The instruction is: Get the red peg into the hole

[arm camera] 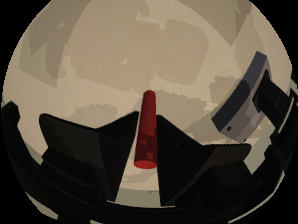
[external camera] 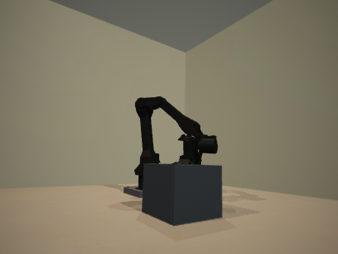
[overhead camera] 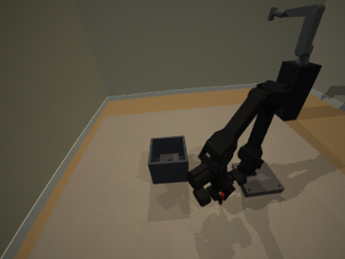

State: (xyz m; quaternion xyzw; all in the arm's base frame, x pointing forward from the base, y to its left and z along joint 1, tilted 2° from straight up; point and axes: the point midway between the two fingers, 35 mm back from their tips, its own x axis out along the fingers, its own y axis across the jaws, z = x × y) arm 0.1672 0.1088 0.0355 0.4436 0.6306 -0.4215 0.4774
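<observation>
Right now the grey plate is 170 mm ahead of my gripper tip, 210 mm to the right of it and 10 mm above it. From my gripper tip the other things lie so: red peg: 10 mm above.
</observation>
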